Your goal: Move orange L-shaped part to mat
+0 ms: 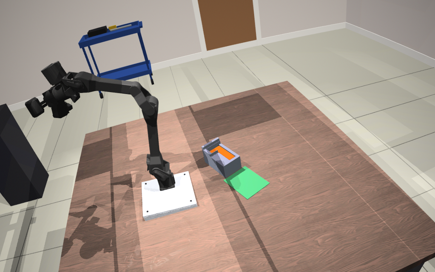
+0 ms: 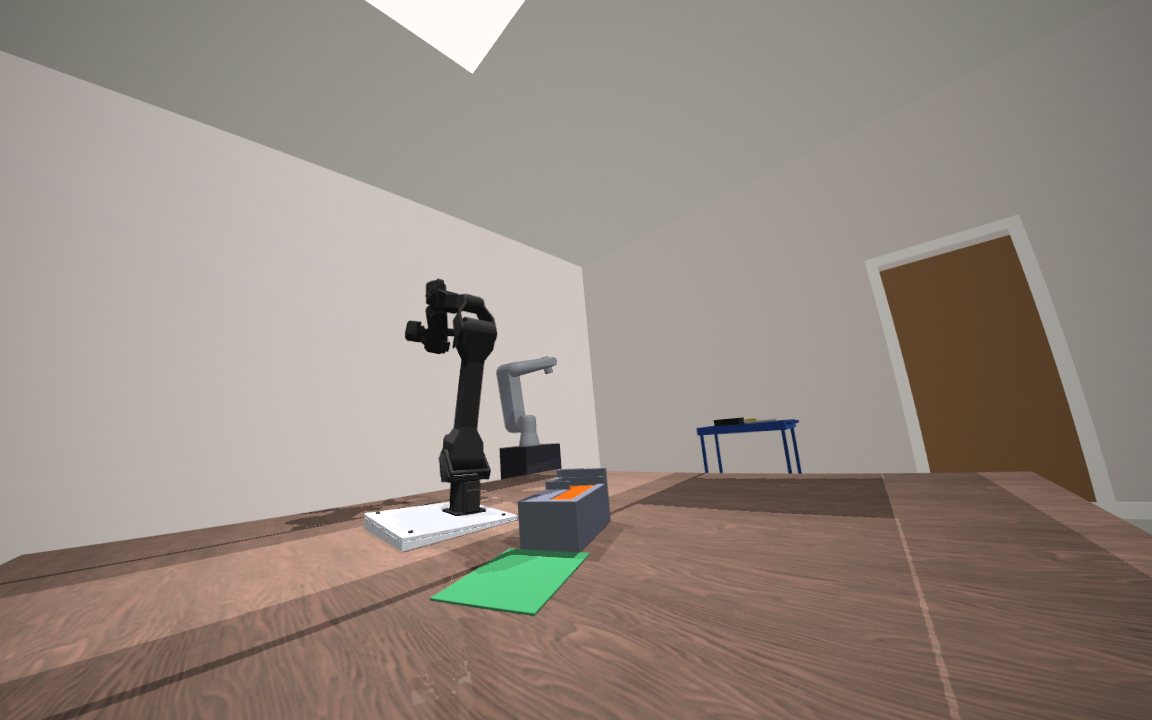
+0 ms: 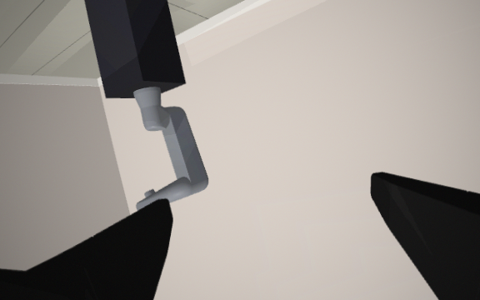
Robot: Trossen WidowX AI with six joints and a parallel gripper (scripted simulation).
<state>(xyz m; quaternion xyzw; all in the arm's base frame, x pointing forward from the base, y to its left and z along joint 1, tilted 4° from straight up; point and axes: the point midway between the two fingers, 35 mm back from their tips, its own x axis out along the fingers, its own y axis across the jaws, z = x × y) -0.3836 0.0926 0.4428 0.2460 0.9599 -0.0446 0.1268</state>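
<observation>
Right now my gripper tip is 640 mm short of the orange L-shaped part, 80 mm to the left of it and 410 mm above it. Also, from my gripper tip: green mat 710 mm ahead, 230 mm to the right, 480 mm below.
</observation>
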